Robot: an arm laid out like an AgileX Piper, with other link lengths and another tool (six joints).
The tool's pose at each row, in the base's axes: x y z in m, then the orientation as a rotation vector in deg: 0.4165 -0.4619 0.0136 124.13 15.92 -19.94; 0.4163 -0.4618 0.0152 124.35 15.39 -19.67; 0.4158 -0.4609 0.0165 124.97 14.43 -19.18; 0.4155 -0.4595 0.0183 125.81 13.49 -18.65; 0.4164 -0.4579 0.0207 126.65 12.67 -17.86; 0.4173 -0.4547 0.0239 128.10 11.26 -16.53; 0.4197 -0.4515 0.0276 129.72 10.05 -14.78; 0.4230 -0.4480 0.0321 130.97 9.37 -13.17; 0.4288 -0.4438 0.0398 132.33 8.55 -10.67; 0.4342 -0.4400 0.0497 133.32 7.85 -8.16; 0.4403 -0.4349 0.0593 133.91 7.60 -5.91; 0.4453 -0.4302 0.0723 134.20 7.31 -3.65
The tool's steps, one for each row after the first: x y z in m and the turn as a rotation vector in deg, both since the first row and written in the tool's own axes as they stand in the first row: -0.0007 0.0011 -0.0009 0.18 0.03 0.48; -0.0016 0.0014 -0.0023 0.73 0.14 1.35; -0.0024 0.0018 -0.0044 1.50 0.32 2.21; -0.0023 0.0030 -0.0072 2.22 0.72 3.08; -0.0023 0.0039 -0.0117 3.48 1.40 4.55; -0.0011 0.0056 -0.0168 4.85 2.47 6.01; 0.0006 0.0081 -0.0226 5.87 3.56 7.04; 0.0037 0.0133 -0.0312 6.90 5.23 8.48; 0.0056 0.0204 -0.0406 7.60 6.89 9.85; 0.0083 0.0267 -0.0510 7.92 8.45 10.81; 0.0088 0.0354 -0.0629 7.99 9.95 11.81
